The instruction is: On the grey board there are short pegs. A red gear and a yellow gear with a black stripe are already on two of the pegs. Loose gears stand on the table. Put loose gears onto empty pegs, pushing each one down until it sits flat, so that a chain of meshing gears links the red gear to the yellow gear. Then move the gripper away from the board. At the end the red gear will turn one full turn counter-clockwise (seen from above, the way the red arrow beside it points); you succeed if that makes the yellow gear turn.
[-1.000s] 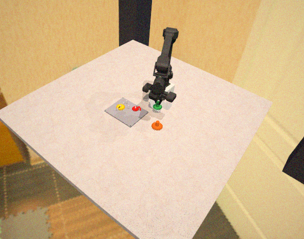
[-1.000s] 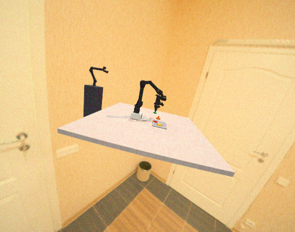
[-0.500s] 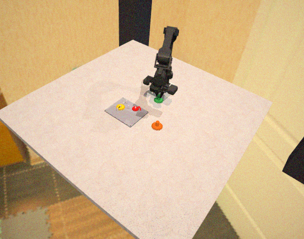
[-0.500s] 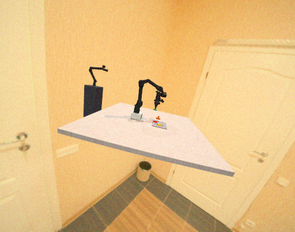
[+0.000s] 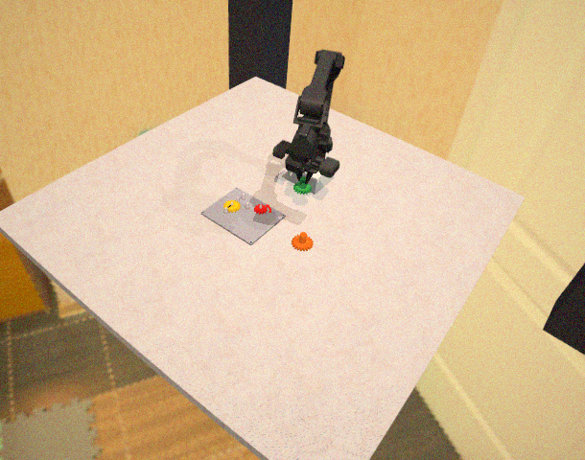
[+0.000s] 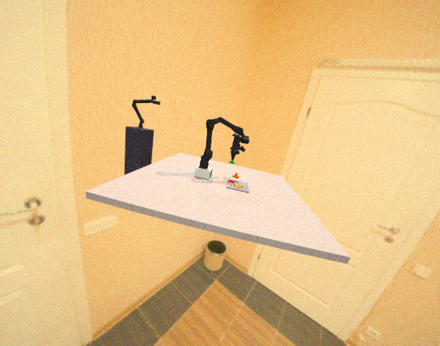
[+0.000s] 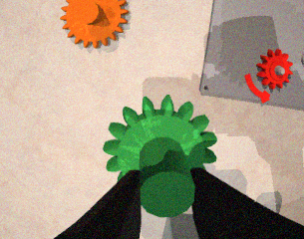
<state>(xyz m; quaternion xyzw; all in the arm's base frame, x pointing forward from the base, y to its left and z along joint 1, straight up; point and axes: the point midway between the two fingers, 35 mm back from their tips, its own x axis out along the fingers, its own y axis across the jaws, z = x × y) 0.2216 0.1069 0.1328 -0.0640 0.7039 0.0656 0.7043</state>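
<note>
Right now my gripper tip is 5 cm short of the red gear, 12 cm to the left of it and 15 cm above it. From my gripper tip the other things lie so: orange gear: 6 cm ahead, 7 cm to the left, 15 cm below; green gear: 1 cm below; red arrow: 2 cm ahead, 11 cm to the right, 16 cm below.
</note>
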